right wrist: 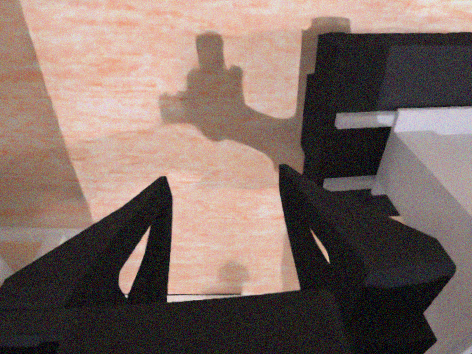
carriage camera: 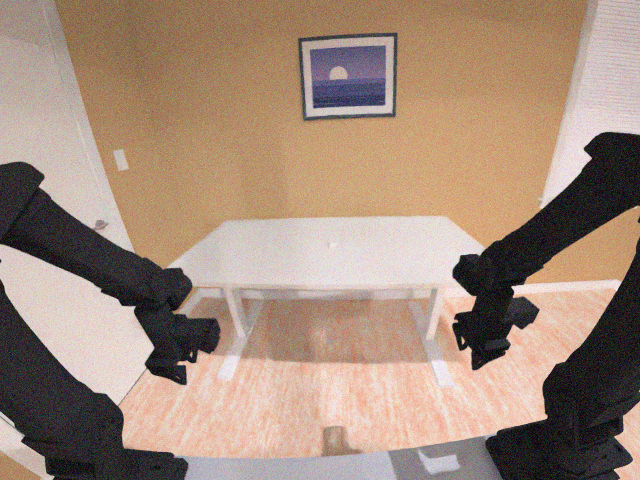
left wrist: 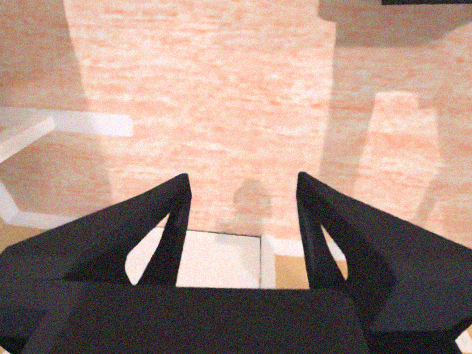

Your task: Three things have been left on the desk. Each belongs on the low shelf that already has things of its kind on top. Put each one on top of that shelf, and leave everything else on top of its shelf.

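Places are measured from the left arm's base along level axes (x back, y right, z up), in metres.
Pixels of known places: left gripper, fingertip midpoint: (carriage camera: 188, 373) (left wrist: 242, 183); right gripper, fingertip midpoint: (right wrist: 224, 181) (carriage camera: 468, 359); right arm's base, link origin: (carriage camera: 555, 452).
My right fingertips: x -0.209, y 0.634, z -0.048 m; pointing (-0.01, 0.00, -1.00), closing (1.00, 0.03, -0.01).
Behind a point stands the place of what it marks.
The white desk (carriage camera: 279, 258) @(x -0.829, y 0.129, z -0.089 m) stands against the far wall in the carriage view, beyond both arms. A very small whitish thing (carriage camera: 332, 244) @(x -0.909, y 0.379, z -0.073 m) shows near the middle of its top; it is too small and blurred to identify. I cannot make out three separate things on the desk. No low shelf shows in these views. My left gripper (carriage camera: 188, 367) @(x -0.215, y 0.003, z -0.040 m) (left wrist: 242, 183) @(x -0.215, y 0.003, z -0.040 m) is open and empty, above the floor in front of the desk's left part. My right gripper (carriage camera: 468, 357) @(x -0.209, y 0.634, z -0.048 m) (right wrist: 224, 181) @(x -0.209, y 0.634, z -0.048 m) is open and empty, above the floor in front of the desk's right part.
The desk has white legs with long feet, and one foot (left wrist: 95, 123) shows in the left wrist view. A white door (carriage camera: 46, 129) @(x -0.840, y -0.821, z 0.581 m) is at the left. A framed picture (carriage camera: 348, 93) @(x -1.375, y 0.536, z 0.659 m) hangs on the tan wall. My base's dark body (right wrist: 350, 70) @(x 0.049, y 0.527, z -0.510 m) shows in the right wrist view.
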